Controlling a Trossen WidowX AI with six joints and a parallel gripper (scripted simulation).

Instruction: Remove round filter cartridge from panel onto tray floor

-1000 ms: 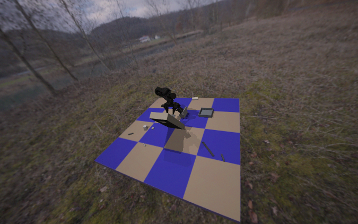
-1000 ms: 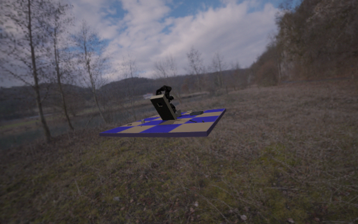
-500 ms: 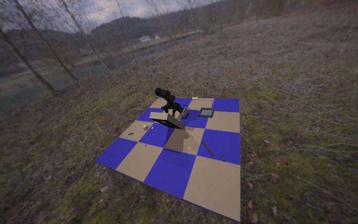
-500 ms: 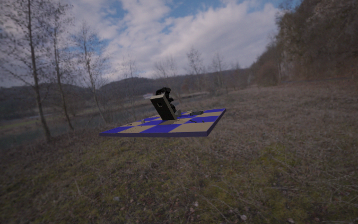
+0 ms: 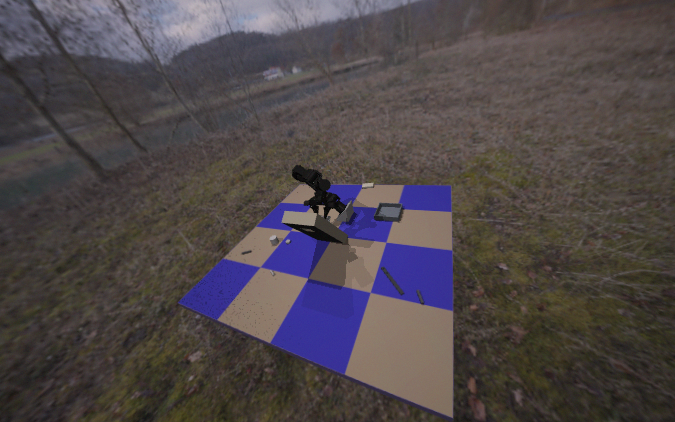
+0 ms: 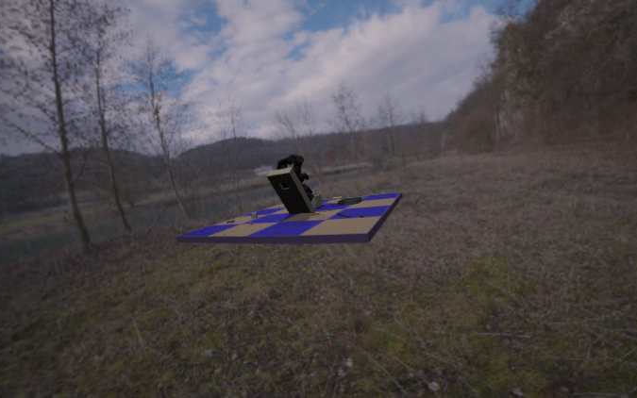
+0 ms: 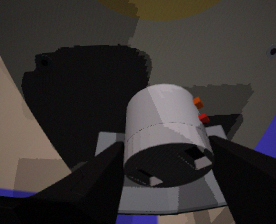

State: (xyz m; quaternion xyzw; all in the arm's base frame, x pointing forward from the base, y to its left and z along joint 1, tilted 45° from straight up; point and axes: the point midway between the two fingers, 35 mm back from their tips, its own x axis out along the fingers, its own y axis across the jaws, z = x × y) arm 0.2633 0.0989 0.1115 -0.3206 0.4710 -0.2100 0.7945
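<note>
My gripper tip is now 5 cm short of the tan service panel and 2 cm above it. Also, from my gripper tip: square grey tray: 33 cm behind, 29 cm to the left, 18 cm below; then round grey filter cartridge: right at my gripper tip.
</note>
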